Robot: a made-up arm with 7 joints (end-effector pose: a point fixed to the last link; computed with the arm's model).
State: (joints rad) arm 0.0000 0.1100 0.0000 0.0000 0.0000 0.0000 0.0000
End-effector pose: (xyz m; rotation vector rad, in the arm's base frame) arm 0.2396 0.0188 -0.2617 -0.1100 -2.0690 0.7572
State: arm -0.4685 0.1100 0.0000 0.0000 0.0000 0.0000 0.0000
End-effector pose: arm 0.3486 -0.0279 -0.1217 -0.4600 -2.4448 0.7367
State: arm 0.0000 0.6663 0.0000 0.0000 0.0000 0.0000 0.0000
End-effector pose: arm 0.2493 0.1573 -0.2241 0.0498 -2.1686 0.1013
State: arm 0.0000 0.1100 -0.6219 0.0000 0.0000 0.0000 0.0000
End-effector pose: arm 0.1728 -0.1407 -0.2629 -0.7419 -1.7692 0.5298
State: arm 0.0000 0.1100 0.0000 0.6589 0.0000 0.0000 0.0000
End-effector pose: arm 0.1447 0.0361 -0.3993 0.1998 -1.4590 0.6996
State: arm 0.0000 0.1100 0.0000 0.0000 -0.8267 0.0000 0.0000
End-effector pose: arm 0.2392 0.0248 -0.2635 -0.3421 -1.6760 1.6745
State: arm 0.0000 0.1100 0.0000 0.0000 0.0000 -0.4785 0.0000
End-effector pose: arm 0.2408 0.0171 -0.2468 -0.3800 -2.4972 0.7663
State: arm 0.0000 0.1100 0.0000 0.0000 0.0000 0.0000 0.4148
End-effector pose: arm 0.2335 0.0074 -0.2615 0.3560 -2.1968 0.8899
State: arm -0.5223 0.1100 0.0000 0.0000 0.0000 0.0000 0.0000
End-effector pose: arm 0.3564 -0.0337 -0.1028 -0.5034 -2.4858 0.7320
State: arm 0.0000 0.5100 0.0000 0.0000 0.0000 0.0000 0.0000
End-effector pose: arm 0.2446 0.1209 -0.2422 0.0049 -2.1540 0.2872
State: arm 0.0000 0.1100 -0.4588 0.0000 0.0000 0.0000 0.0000
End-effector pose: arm 0.1994 -0.1033 -0.2654 -0.5844 -1.8593 0.5923
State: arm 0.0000 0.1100 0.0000 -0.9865 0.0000 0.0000 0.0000
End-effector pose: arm 0.1855 -0.0053 -0.0231 -0.7187 -2.9300 0.7362
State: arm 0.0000 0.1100 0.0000 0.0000 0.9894 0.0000 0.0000
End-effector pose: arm 0.2386 0.0126 -0.2659 0.1726 -2.1541 -0.4158
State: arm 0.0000 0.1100 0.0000 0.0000 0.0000 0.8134 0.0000
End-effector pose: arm 0.2230 0.0212 -0.2803 0.2634 -1.3135 0.6798
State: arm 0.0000 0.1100 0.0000 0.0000 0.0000 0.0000 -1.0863
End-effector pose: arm 0.2695 0.0293 -0.2682 -1.1562 -1.4722 0.3430
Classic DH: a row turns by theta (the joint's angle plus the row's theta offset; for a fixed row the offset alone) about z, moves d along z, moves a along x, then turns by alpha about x. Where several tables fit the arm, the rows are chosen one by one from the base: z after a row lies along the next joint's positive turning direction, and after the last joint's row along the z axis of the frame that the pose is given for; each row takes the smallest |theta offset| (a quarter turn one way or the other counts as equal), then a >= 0, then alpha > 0; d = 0 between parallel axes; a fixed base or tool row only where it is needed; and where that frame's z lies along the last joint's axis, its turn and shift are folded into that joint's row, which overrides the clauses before.
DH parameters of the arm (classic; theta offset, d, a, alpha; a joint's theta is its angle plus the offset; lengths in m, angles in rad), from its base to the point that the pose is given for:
base (fixed): -0.071 0.0474 -0.0107 -1.3004
joint 1: -1.3111 0.0253 0.0182 -1.5708
joint 2: 1.2915 0.0371 0.01 1.5708
joint 3: 1.5708 -0.2544 0.0223 -1.5708
joint 4: 1.5708 -0.02 0.0138 1.5708
joint 5: 0 0.228 -0.0101 -1.5708
joint 6: -1.5708 -0.02 0.0557 1.5708
joint 7: -0.8883 0.0016 -0.0307 2.1306
tool (fixed): 2.4848 0.0072 0 0

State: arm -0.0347 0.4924 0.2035 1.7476 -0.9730 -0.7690 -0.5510
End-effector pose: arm -0.0891 0.2655 -0.3712 0.8622 -1.6221 1.1993
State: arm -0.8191 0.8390 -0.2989 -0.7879 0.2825 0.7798 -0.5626
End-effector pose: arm 0.2601 -0.0244 0.0936 -0.4278 -2.4045 -0.7636
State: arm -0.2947 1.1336 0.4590 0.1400 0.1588 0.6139 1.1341
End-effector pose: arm 0.3145 0.3061 0.0009 -2.0528 1.9623 0.0753
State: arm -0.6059 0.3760 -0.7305 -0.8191 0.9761 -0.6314 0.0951
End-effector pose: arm 0.1483 -0.1426 -0.0013 1.1783 1.8435 0.6864
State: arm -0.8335 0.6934 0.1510 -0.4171 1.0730 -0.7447 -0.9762
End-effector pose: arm 0.3070 0.0079 0.1339 0.1637 -1.8873 -2.2763
